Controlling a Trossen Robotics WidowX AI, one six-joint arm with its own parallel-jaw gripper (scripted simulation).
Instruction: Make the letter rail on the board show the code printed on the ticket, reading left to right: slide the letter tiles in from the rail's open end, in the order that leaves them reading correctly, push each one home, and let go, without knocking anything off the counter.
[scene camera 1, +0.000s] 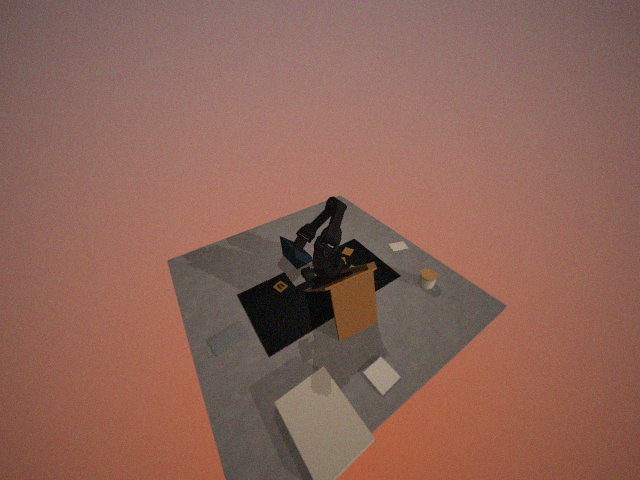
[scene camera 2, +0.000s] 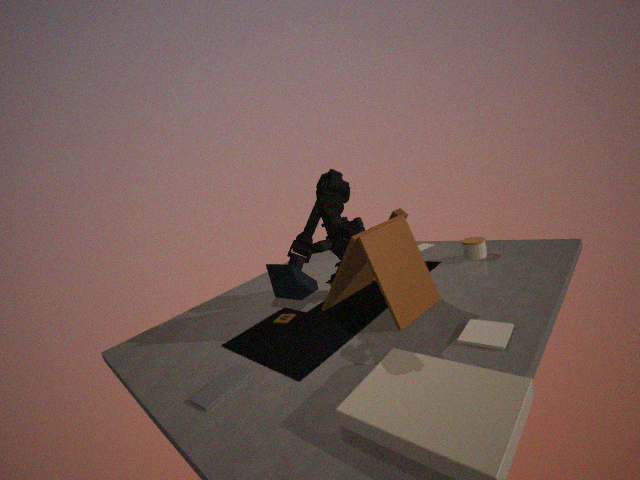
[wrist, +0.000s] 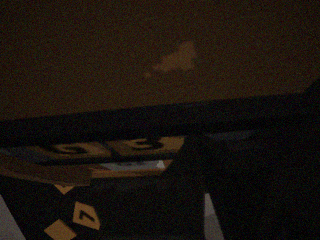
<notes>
My gripper (scene camera 2: 347, 265) is shut, with nothing in its grasp. Also in view: a white pad (scene camera 2: 490, 334), an orange a-frame board (scene camera 2: 388, 251) and a black mat (scene camera 1: 279, 319).
The white pad also shows in scene camera 1 (scene camera 1: 380, 373). My gripper also shows in the wrist view (wrist: 194, 139). The orange a-frame board is seen too in scene camera 1 (scene camera 1: 353, 298). The wrist view misses the white pad: it is out of frame.
</notes>
